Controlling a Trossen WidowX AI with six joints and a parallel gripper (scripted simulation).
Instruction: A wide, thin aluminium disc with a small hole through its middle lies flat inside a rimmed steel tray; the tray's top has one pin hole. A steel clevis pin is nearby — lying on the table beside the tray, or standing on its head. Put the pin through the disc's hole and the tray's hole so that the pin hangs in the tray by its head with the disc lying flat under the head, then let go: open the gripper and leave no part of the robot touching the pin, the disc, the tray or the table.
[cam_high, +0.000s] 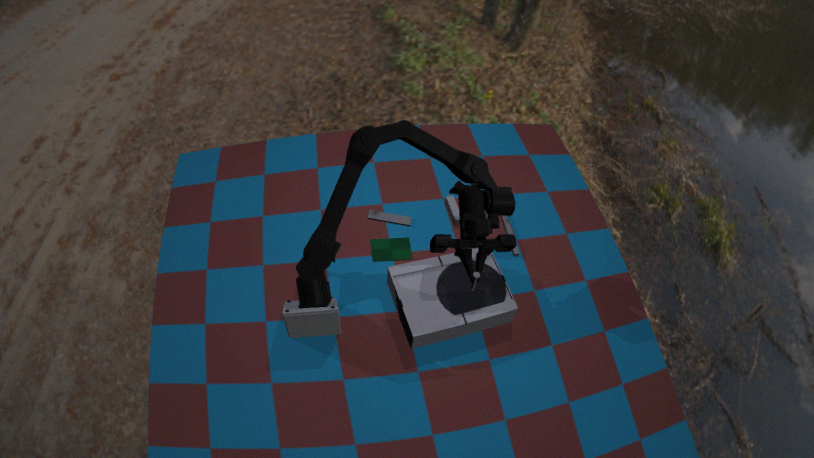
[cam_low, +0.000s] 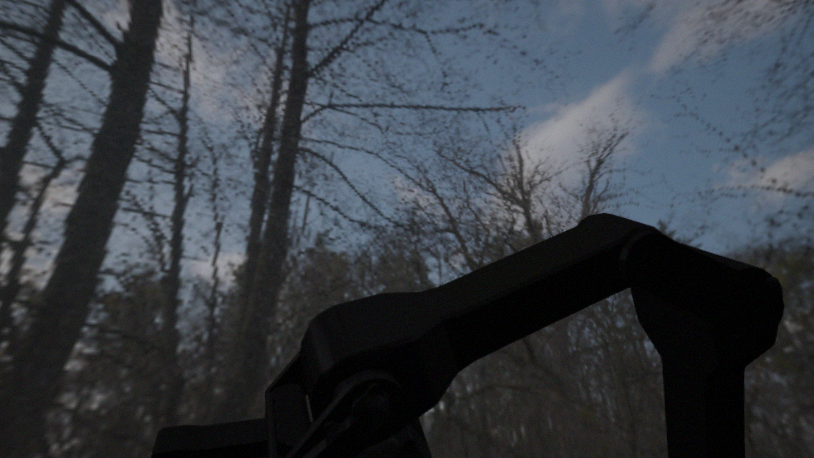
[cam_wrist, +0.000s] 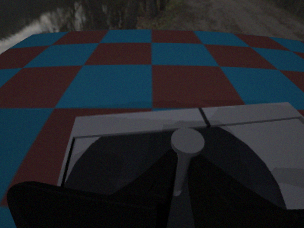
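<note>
The steel clevis pin is 1 cm below my gripper tip. Round my gripper tip: steel tray (4 cm behind, 1 cm to the left, 5 cm below); flat green piece (16 cm behind, 17 cm to the left, 9 cm below); dark round disc (3 cm below).
</note>
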